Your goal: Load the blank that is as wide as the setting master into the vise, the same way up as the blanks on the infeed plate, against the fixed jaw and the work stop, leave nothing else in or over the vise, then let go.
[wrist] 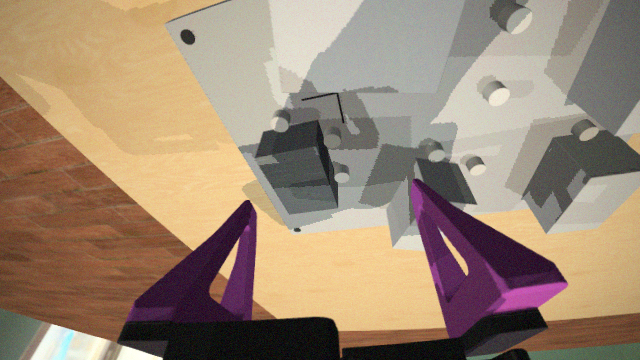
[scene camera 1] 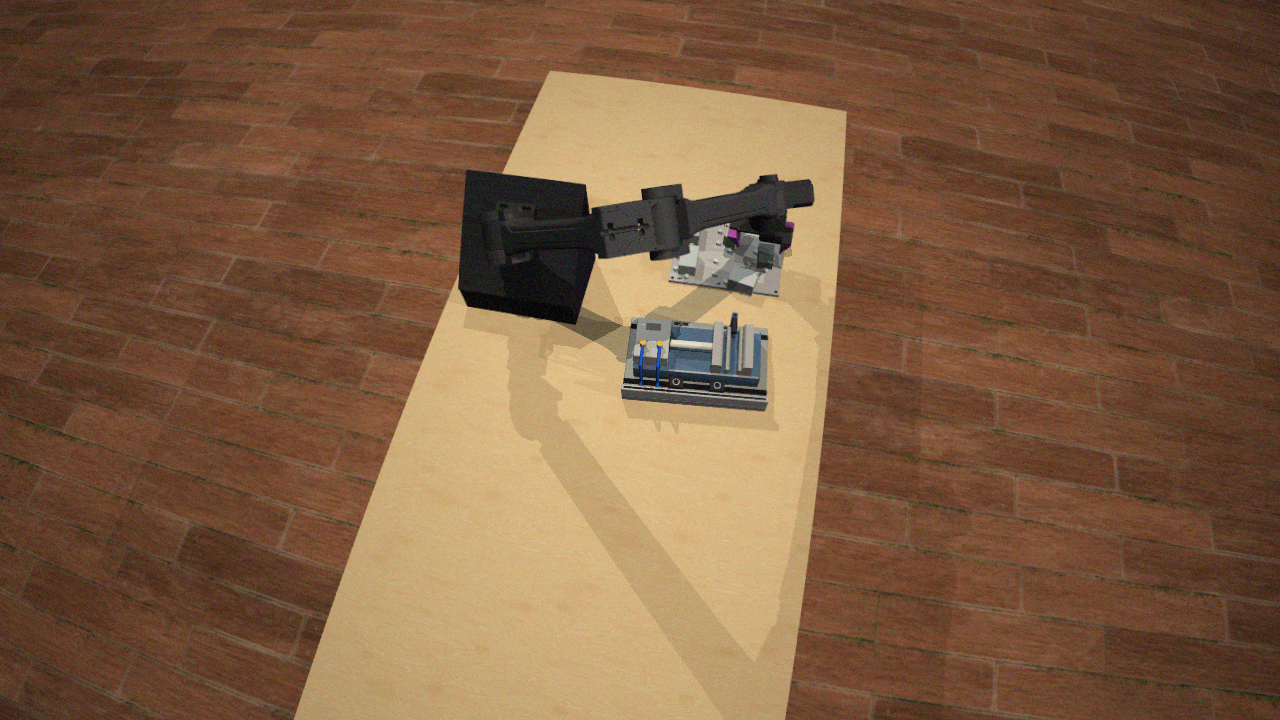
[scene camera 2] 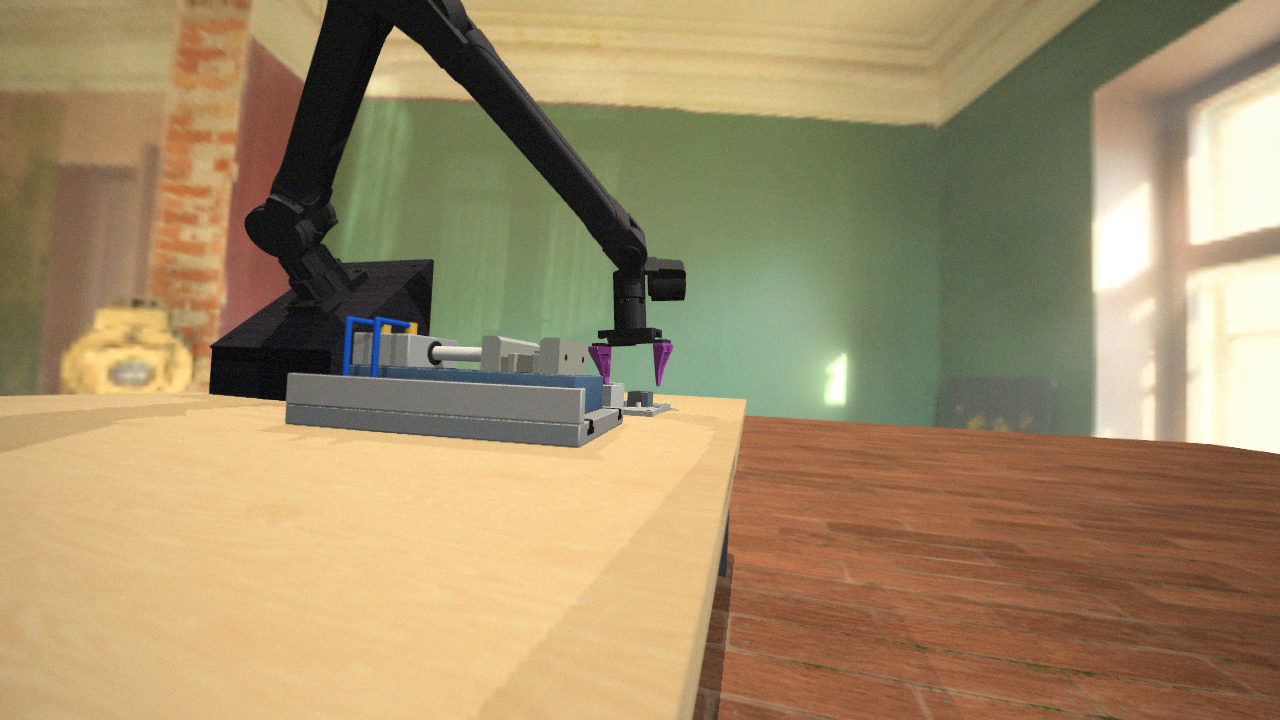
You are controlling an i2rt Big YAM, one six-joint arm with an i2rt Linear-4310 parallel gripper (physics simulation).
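Pixels of known places: gripper, fingertip midpoint: [wrist: 330,196] [scene camera 1: 759,248] [scene camera 2: 631,386]; arm's base at its link origin: [scene camera 2: 331,294].
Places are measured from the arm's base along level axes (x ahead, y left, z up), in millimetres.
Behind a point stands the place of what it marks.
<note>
My open gripper [scene camera 1: 759,243] @(x 515, y 152, z -139 mm) [scene camera 2: 632,385] @(x 515, y 152, z -139 mm) [wrist: 330,196] @(x 515, y 152, z -139 mm) points down above the infeed plate [scene camera 2: 659,410] @(x 574, y 114, z -175 mm) [wrist: 220,95] @(x 566, y 93, z -172 mm), with nothing between its fingers. In the wrist view, a dark-topped block [wrist: 300,170] @(x 529, y 135, z -147 mm) stands at the plate's left, by three pegs. A narrower block [wrist: 442,182] @(x 447, y 165, z -151 mm) is beside the right fingertip. A wider block [wrist: 555,175] @(x 372, y 177, z -156 mm) stands farther right, and a large block [wrist: 370,50] @(x 486, y 73, z -136 mm) is at the top. I cannot tell which width matches the setting master. The vise [scene camera 1: 689,360] @(x 402, y -175, z -120 mm) [scene camera 2: 434,394] @(x 437, y -246, z -142 mm) has a spindle-side jaw [scene camera 1: 718,347] @(x 456, y -154, z -84 mm) [scene camera 2: 501,353] @(x 468, y -190, z -101 mm) and an outer jaw [scene camera 1: 747,349] @(x 515, y -148, z -84 mm) [scene camera 2: 563,356].
A dark upright piece [scene camera 1: 734,322] @(x 481, y -90, z -84 mm) rises by the vise jaws. Blue hoses [scene camera 1: 658,365] @(x 346, y -223, z -70 mm) [scene camera 2: 376,347] @(x 347, y -226, z -101 mm) stand at the vise's other end. The black arm base [scene camera 1: 523,250] [scene camera 2: 313,331] @(x 63, y -75, z -73 mm) is at the table's left. The table edge lies beyond the plate, close to the gripper.
</note>
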